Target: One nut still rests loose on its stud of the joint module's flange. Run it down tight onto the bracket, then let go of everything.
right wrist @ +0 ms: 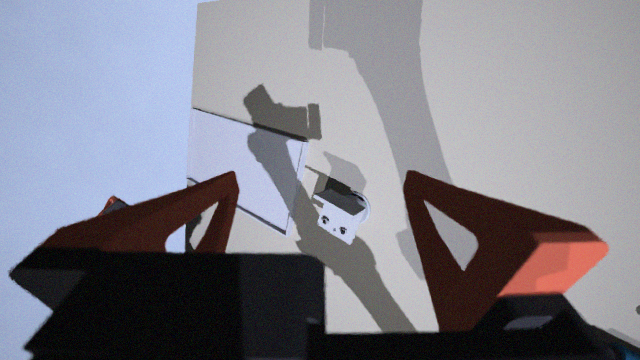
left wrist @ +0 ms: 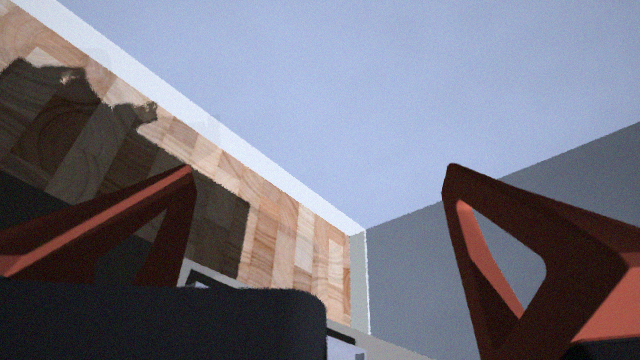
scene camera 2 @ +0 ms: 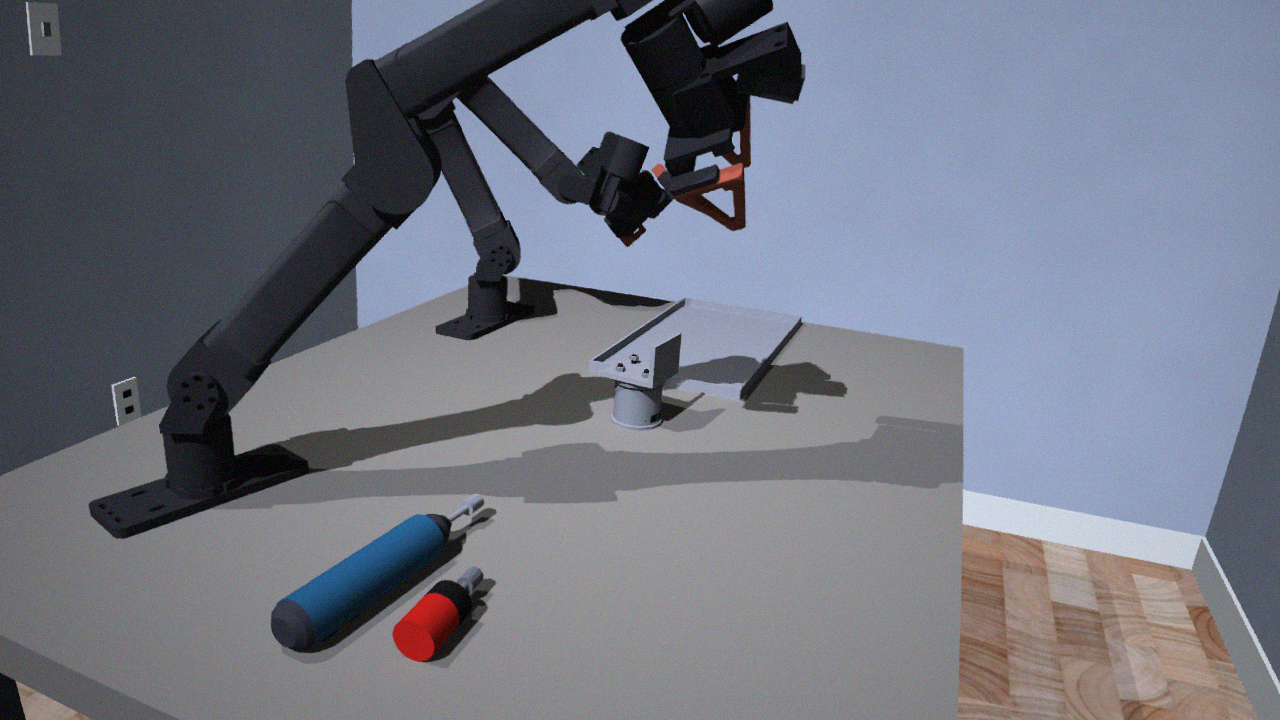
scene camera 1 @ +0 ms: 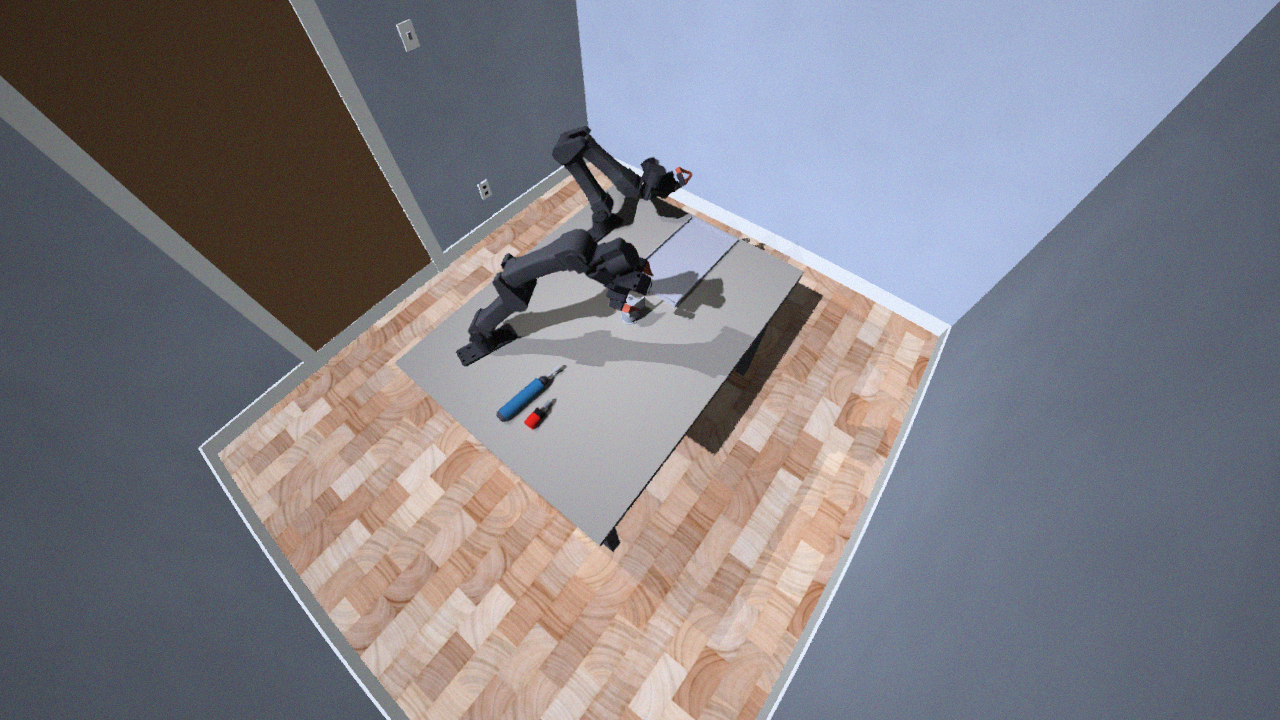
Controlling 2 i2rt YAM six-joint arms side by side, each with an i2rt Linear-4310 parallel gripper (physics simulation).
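Frame: origin at the left arm's base, x left, y back, z up, level; metres.
Where they show: left gripper, between the fingertips: (right wrist: pixel 129 205) (left wrist: pixel 319 178) (scene camera 2: pixel 662 209) (scene camera 1: pixel 683 179); right gripper, between the fingertips: (right wrist: pixel 320 180) (scene camera 2: pixel 741 197); left arm's base, origin of its link: (scene camera 2: pixel 487 322) (scene camera 1: pixel 601 230); right arm's base, origin of its link: (scene camera 2: pixel 204 491) (scene camera 1: pixel 487 345).
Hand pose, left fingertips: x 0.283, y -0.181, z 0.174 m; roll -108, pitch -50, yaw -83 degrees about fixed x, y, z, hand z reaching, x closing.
Observation:
Things, the pixels of their top centre, and the offset from my left fingertips. Level surfaces: height alone.
- grey joint module, centre of its top: (scene camera 2: pixel 640 363) (right wrist: pixel 336 218) dx -0.530, dy -0.194, dz -0.100 m
- rear nut, centre of its top: (scene camera 2: pixel 634 355) dx -0.511, dy -0.178, dz -0.098 m
- blue-handled driver, centre of its top: (scene camera 2: pixel 392 536) (scene camera 1: pixel 528 389) dx -0.954, dy -0.161, dz -0.133 m
- short red-handled driver, centre of its top: (scene camera 2: pixel 445 586) (scene camera 1: pixel 537 411) dx -0.982, dy -0.234, dz -0.140 m
- pale flat tray with raised edges, centre of its top: (scene camera 2: pixel 707 336) (right wrist: pixel 232 164) (scene camera 1: pixel 684 256) dx -0.189, dy -0.167, dz -0.158 m
- table, height of its surface: dz -0.174 m
The grey joint module (scene camera 2: pixel 637 407) (right wrist: pixel 366 212) stands on the table under a pale bracket (scene camera 2: pixel 667 358) (right wrist: pixel 352 220). Three small nuts show on the bracket in scene camera 2, one of them the rear nut (scene camera 2: pixel 634 358); which is loose I cannot tell. A blue-handled driver (scene camera 1: pixel 521 399) (scene camera 2: pixel 366 582) and a short red-handled driver (scene camera 1: pixel 534 418) (scene camera 2: pixel 429 625) lie on the table, away from both grippers. My right gripper (scene camera 2: pixel 743 195) (right wrist: pixel 320 180) is open and empty, high above the bracket. My left gripper (scene camera 2: pixel 646 205) (left wrist: pixel 319 178) is open and empty, raised behind, facing the wall.
A pale flat tray with raised edges (scene camera 1: pixel 693 246) (scene camera 2: pixel 716 333) (right wrist: pixel 215 150) lies behind the joint module. The arms are mounted along the left side of the table (scene camera 1: pixel 608 447) (scene camera 2: pixel 760 582). The pale blue wall (scene camera 2: pixel 1074 223) stands behind the table.

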